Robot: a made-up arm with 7 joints. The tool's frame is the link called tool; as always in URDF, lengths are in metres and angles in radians. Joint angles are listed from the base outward. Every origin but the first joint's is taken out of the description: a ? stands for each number. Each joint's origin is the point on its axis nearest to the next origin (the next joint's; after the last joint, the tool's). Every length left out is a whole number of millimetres.
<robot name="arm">
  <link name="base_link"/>
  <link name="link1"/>
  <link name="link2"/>
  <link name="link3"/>
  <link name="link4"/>
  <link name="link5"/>
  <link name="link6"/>
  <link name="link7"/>
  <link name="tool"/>
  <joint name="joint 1" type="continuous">
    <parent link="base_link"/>
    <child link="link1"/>
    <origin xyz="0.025 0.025 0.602"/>
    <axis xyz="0 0 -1"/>
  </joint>
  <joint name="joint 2" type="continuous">
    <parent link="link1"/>
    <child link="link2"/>
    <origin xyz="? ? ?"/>
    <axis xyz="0 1 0"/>
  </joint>
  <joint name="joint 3" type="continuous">
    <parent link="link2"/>
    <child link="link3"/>
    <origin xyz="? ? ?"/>
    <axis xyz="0 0 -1"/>
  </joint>
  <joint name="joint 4" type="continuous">
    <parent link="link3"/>
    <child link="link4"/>
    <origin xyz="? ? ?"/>
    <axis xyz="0 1 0"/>
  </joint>
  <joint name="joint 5" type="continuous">
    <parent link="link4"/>
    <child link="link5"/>
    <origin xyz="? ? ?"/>
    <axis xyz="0 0 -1"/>
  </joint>
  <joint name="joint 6" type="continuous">
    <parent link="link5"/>
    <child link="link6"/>
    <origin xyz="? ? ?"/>
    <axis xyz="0 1 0"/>
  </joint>
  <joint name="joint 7" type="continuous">
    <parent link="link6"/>
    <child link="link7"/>
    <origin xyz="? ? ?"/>
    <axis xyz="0 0 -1"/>
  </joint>
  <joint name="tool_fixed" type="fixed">
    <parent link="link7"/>
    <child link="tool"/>
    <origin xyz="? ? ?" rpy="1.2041 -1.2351 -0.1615"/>
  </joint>
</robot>
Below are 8 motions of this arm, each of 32 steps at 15 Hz.
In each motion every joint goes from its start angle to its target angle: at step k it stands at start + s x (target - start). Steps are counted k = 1, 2, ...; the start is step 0. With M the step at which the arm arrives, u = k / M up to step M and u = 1 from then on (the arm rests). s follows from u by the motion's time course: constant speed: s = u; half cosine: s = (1 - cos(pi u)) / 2; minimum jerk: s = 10 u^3 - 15 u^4 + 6 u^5.
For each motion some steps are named. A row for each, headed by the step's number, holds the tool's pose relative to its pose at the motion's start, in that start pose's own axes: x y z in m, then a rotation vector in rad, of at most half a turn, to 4 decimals.
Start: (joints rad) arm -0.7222 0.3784 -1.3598 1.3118 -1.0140 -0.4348 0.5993
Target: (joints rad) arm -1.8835 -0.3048 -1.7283 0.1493 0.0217 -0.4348 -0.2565
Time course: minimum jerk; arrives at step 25
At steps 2, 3, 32:
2: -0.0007 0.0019 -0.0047 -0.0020 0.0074 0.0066
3: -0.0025 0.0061 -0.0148 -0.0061 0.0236 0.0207
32: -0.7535 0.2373 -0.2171 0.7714 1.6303 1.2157

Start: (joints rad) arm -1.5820 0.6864 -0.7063 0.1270 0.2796 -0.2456 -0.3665
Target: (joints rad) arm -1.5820 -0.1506 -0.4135 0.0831 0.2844 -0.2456 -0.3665
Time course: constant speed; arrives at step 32
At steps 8, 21, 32:
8: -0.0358 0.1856 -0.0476 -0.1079 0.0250 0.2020
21: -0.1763 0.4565 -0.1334 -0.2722 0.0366 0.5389
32: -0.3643 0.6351 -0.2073 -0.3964 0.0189 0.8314

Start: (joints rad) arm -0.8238 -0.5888 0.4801 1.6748 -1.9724 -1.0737 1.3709
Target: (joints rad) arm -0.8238 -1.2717 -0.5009 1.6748 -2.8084 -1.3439 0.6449
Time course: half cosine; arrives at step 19
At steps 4, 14, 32:
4: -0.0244 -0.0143 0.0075 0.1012 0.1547 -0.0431
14: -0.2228 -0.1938 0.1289 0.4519 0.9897 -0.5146
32: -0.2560 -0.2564 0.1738 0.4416 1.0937 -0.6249

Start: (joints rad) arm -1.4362 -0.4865 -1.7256 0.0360 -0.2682 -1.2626 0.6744
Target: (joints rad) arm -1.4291 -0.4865 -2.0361 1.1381 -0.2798 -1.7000 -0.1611
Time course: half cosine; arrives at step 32
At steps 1, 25, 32:
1: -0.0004 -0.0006 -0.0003 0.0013 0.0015 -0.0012
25: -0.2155 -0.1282 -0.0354 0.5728 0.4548 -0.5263
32: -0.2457 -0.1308 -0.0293 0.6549 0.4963 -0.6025

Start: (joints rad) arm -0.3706 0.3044 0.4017 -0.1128 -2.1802 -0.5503 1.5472
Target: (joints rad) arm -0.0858 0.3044 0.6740 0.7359 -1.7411 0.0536 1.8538
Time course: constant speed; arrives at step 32
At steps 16, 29, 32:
16: 0.0681 -0.1169 0.0288 -0.7132 -0.1326 -0.1948
29: 0.0864 -0.2289 0.1182 -1.2148 -0.1596 -0.4892
32: 0.0824 -0.2535 0.1460 -1.3127 -0.1532 -0.5750

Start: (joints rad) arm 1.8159 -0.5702 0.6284 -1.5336 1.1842 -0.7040 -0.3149
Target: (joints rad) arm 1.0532 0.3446 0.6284 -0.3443 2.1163 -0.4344 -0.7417
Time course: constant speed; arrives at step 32
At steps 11, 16, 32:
11: -0.2432 0.0609 -0.2265 0.2360 0.7768 -0.3318
16: -0.3622 0.1578 -0.2795 0.3933 1.0978 -0.4221
32: -0.5026 0.6381 -0.1968 1.0860 1.8524 -0.3212

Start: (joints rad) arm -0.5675 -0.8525 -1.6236 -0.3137 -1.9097 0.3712 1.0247
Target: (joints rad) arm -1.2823 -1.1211 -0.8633 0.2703 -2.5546 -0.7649 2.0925
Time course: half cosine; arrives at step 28
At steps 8, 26, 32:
8: 0.0252 0.0475 -0.0182 -0.0594 -0.1860 -0.0312
26: -0.0590 0.2711 -0.0518 -0.2675 -1.0273 -0.6005
32: -0.0633 0.2746 -0.0520 -0.2671 -1.0387 -0.6142

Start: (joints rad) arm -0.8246 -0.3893 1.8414 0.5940 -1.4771 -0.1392 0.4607
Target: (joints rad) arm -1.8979 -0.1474 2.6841 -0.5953 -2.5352 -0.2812 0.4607
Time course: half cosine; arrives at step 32
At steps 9, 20, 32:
9: 0.0025 0.0114 -0.0678 0.1542 0.1711 0.1102
20: -0.1121 0.0546 -0.2600 0.6313 0.8151 0.2788
32: -0.2548 0.0923 -0.3250 0.9155 1.2971 0.2712

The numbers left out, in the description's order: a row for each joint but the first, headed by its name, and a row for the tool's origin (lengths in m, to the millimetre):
joint 2: -0.029 0.002 0.000
joint 3: 0.023 0.000 0.528
joint 4: 0.000 -0.031 0.000
joint 5: 0.002 0.000 0.227
joint 6: 0.023 0.010 0.000
joint 7: 0.019 0.000 0.170
tool: -0.015 0.008 0.000

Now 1 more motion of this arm.
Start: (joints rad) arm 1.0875 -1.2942 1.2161 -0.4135 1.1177 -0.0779 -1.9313
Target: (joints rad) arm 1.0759 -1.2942 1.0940 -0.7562 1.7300 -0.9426 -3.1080
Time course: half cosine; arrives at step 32
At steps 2, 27, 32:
2: -0.0002 0.0015 -0.0013 0.0028 0.0101 0.0047
27: -0.0501 0.0631 -0.1193 0.2411 0.8508 -0.1864
32: -0.0540 0.0613 -0.1241 0.2600 0.8775 -0.2350

